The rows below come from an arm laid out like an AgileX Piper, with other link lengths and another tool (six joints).
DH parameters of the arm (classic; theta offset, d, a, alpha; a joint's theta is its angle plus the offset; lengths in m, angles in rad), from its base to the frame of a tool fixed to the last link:
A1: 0 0.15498 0 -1.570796
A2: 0.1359 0 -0.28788 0
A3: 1.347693 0 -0.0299 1.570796
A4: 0 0.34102 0 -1.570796
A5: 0 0 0 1.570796
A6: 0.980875 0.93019 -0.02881 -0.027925
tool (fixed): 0 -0.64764 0 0
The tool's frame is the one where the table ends.
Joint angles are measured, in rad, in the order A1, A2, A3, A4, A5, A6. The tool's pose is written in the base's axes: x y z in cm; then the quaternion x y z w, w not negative. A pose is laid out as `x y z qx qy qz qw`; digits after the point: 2 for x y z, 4 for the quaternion.
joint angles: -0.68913, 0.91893, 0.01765, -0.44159, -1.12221, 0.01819
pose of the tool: 33.56 -17.52 23.91 0.2875 0.5499 0.1708 0.7654
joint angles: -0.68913, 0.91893, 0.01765, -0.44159, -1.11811, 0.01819
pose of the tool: 33.58 -17.56 23.80 0.2886 0.5510 0.1701 0.7643
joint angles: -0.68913, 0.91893, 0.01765, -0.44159, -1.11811, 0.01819
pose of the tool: 33.58 -17.56 23.80 0.2886 0.5510 0.1701 0.7643
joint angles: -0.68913, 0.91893, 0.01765, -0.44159, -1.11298, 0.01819
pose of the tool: 33.59 -17.60 23.66 0.2901 0.5524 0.1694 0.7629
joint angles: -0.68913, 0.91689, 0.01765, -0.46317, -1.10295, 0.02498
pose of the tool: 33.84 -17.21 23.34 0.2862 0.5604 0.1721 0.7579
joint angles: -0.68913, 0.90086, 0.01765, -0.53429, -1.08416, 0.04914
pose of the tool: 34.50 -15.75 22.93 0.2672 0.5800 0.1821 0.7477
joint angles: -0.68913, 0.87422, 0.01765, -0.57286, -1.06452, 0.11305
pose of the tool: 34.75 -15.05 22.92 0.2691 0.5819 0.2022 0.7403
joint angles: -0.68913, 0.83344, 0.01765, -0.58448, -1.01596, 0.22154
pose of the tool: 34.72 -15.27 22.72 0.2979 0.5725 0.2292 0.7287
